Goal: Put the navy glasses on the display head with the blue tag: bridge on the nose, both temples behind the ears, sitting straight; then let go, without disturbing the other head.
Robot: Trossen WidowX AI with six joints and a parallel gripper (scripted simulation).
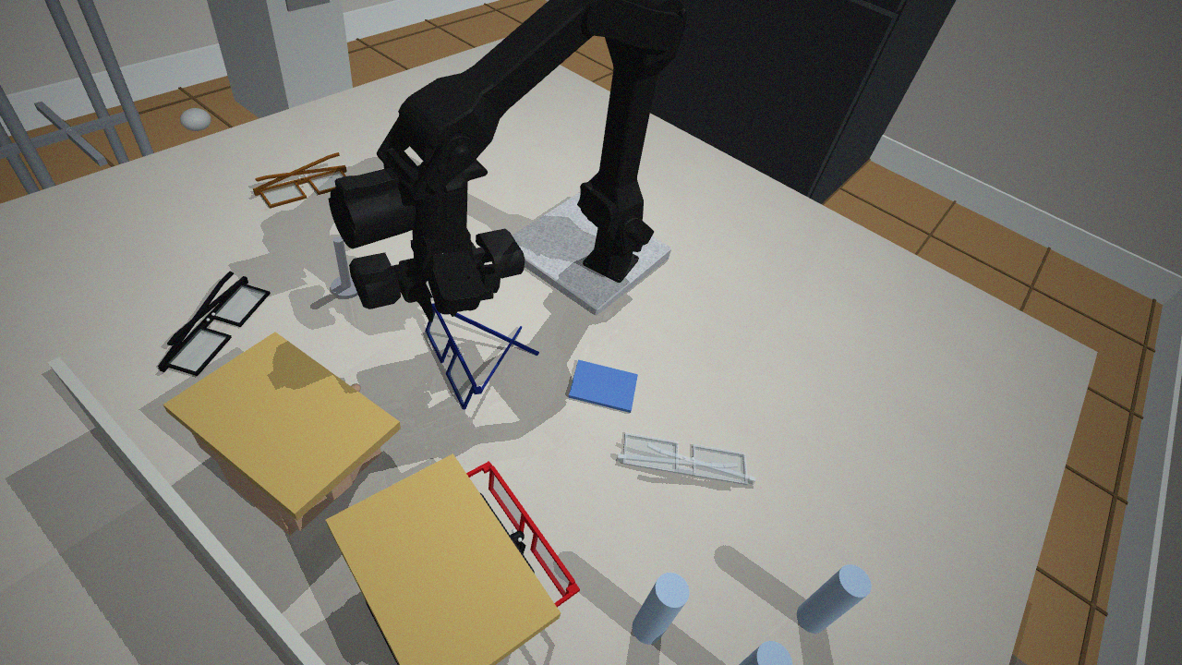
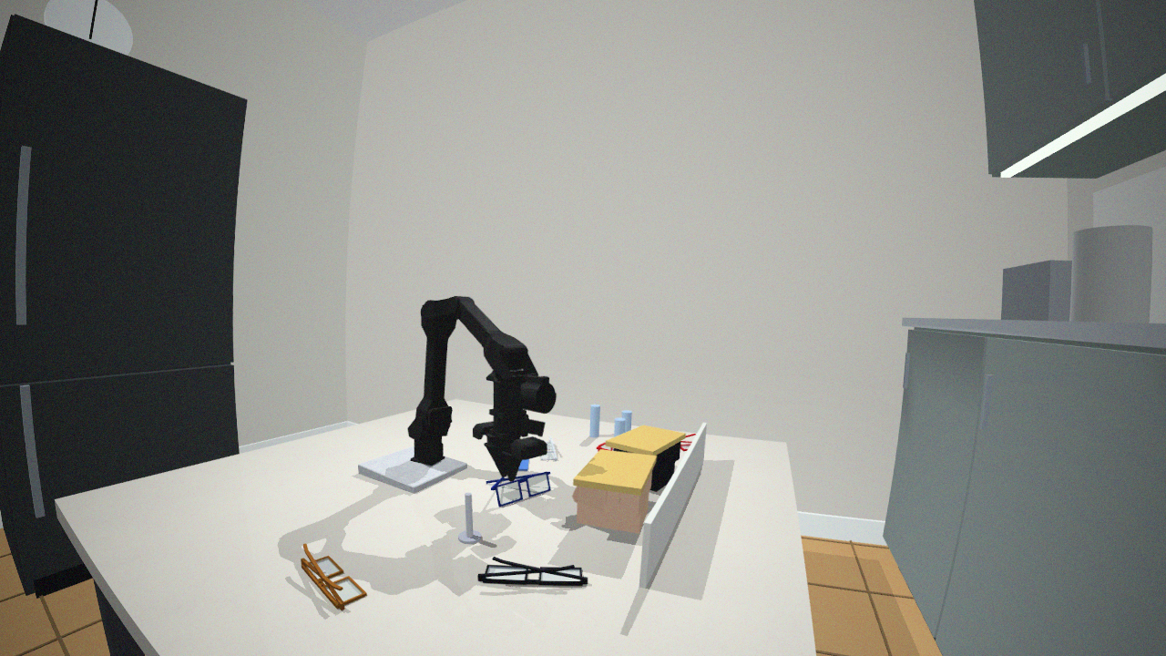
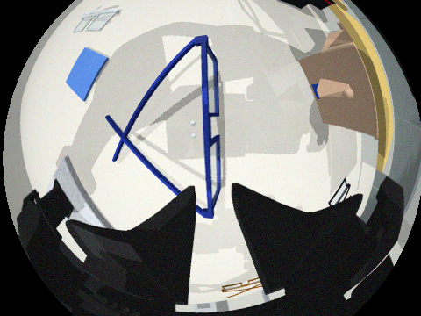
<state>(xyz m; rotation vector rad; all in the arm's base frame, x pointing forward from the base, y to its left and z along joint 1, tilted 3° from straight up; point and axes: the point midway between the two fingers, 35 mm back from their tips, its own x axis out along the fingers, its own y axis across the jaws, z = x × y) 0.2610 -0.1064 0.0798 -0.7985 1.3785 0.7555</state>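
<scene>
The grey post stand lies 160 mm to the right of my gripper tip and 30 mm below it. From my gripper tip the other things lie so: white panel: 350 mm ahead, 80 mm to the left; then blue card: 210 mm to the left, 60 mm behind, 50 mm below; then skin-coloured display head: 200 mm ahead.
</scene>
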